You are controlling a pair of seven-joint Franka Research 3 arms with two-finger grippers.
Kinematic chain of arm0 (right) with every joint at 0, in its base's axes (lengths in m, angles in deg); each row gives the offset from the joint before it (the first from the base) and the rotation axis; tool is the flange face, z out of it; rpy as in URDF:
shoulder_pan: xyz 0 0 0.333 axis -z
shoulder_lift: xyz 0 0 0 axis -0.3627 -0.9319 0
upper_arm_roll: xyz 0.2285 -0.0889 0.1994 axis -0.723 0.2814 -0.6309
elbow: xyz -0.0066 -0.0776 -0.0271 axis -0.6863 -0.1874 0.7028
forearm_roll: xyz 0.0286 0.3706 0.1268 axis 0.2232 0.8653 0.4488
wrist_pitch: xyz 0 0 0 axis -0.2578 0.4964 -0.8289
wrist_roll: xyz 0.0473 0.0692 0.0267 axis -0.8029 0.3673 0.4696
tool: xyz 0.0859 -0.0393 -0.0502 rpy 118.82 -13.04 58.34
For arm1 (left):
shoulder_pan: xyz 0 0 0.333 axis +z
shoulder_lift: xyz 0 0 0 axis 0.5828 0.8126 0
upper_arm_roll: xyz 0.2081 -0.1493 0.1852 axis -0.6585 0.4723 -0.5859
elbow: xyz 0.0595 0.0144 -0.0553 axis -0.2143 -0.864 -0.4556
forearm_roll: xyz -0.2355 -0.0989 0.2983 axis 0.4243 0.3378 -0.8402
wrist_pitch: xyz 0 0 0 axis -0.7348 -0.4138 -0.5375
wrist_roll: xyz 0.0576 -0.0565 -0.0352 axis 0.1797 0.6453 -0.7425
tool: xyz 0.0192 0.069 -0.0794 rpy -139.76 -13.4 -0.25
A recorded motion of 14 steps. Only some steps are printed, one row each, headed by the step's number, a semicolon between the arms.
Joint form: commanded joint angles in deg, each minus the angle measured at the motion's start. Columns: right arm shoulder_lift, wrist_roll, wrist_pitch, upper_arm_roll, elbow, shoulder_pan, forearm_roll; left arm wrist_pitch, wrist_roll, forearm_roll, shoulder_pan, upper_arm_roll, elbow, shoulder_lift.
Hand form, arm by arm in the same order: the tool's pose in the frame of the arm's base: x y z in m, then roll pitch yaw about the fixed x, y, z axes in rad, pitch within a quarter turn. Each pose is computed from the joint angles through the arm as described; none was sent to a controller.
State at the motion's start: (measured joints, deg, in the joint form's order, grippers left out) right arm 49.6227 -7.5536 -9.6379 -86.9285 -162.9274 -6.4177 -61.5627; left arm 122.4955 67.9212 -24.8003 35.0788 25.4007 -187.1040 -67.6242
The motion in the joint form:
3: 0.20 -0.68 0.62 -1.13 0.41 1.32 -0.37; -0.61 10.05 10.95 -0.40 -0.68 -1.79 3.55
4: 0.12 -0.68 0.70 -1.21 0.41 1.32 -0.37; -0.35 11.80 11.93 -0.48 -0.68 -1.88 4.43
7: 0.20 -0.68 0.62 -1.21 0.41 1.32 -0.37; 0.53 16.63 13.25 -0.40 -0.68 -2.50 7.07
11: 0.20 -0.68 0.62 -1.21 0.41 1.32 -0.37; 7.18 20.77 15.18 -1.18 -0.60 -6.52 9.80
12: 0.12 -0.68 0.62 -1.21 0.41 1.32 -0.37; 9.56 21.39 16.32 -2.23 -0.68 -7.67 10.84
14: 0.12 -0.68 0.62 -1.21 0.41 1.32 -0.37; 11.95 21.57 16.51 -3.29 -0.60 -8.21 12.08
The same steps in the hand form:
3: 0.5354 0.0589 0.6463 3.1109 0.1123 0.0645; 0.4823 0.0333 0.4852 2.6188 0.0561 -0.1182
4: 0.5356 0.0595 0.6455 3.1114 0.1150 0.0659; 0.4853 0.0314 0.4780 2.6017 0.0497 -0.1386
7: 0.5353 0.0597 0.6463 3.1110 0.1123 0.0659; 0.4917 0.0309 0.4524 2.5748 0.0431 -0.1942
11: 0.5353 0.0597 0.6463 3.1110 0.1123 0.0659; 0.4948 0.0267 0.4043 2.5727 0.0227 -0.2027
12: 0.5357 0.0595 0.6456 3.1114 0.1136 0.0659; 0.4963 0.0194 0.3891 2.5697 0.0189 -0.1997
14: 0.5357 0.0595 0.6456 3.1114 0.1136 0.0659; 0.4998 0.0121 0.3762 2.5839 0.0171 -0.2017

